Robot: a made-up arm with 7 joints.
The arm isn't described. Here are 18 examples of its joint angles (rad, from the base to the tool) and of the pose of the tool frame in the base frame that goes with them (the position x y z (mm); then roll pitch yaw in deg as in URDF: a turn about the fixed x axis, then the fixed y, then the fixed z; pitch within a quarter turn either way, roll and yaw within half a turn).
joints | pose
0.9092 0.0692 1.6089 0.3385 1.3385 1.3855 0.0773 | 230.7 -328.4 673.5 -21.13 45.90 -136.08
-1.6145 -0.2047 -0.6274 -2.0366 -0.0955 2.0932 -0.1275 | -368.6 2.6 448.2 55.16 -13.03 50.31
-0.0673 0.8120 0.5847 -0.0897 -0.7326 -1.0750 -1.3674 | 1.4 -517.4 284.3 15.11 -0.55 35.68
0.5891 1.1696 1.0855 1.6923 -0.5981 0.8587 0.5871 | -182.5 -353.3 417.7 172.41 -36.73 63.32
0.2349 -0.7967 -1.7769 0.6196 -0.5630 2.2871 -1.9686 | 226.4 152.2 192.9 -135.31 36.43 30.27
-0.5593 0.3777 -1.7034 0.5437 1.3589 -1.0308 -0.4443 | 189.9 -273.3 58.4 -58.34 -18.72 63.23
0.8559 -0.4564 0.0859 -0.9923 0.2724 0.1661 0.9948 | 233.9 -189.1 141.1 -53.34 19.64 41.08
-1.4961 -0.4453 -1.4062 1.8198 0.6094 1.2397 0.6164 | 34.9 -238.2 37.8 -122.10 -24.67 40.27
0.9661 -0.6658 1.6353 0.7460 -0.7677 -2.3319 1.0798 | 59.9 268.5 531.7 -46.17 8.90 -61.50
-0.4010 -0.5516 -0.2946 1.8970 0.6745 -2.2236 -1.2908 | 103.3 -258.0 403.1 -34.81 -12.68 142.62
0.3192 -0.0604 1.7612 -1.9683 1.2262 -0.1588 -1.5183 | -123.6 -586.3 693.5 46.31 -27.75 109.02
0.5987 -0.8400 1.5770 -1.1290 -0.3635 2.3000 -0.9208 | 322.2 -224.8 773.9 49.60 4.60 -73.16
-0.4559 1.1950 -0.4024 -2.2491 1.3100 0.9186 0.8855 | -188.8 70.0 20.3 49.18 -14.60 -31.03
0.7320 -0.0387 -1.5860 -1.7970 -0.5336 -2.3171 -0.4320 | 193.7 423.1 350.2 125.63 -25.00 132.93
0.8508 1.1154 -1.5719 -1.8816 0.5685 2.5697 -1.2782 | 265.4 -47.0 698.3 94.38 -47.64 123.83
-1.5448 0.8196 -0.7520 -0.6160 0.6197 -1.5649 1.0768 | -12.9 -326.2 -93.3 167.67 26.83 138.84
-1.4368 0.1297 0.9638 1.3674 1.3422 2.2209 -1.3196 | 348.3 -27.0 75.0 129.22 25.98 140.42
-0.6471 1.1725 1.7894 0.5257 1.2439 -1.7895 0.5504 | 129.4 -381.3 399.7 142.80 -2.70 -139.27
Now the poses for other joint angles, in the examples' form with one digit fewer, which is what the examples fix.
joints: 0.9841 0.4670 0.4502 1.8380 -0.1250 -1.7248 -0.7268
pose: -347 -235 278 -104.5 -4.4 76.5
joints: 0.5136 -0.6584 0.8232 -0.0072 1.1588 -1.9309 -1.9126
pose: 394 2 433 70.4 -19.9 172.4
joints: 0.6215 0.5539 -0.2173 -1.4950 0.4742 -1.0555 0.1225
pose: 199 -263 87 45.1 -3.1 88.8
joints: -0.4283 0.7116 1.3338 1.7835 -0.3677 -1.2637 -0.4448
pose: 67 -158 563 -14.5 50.4 88.9
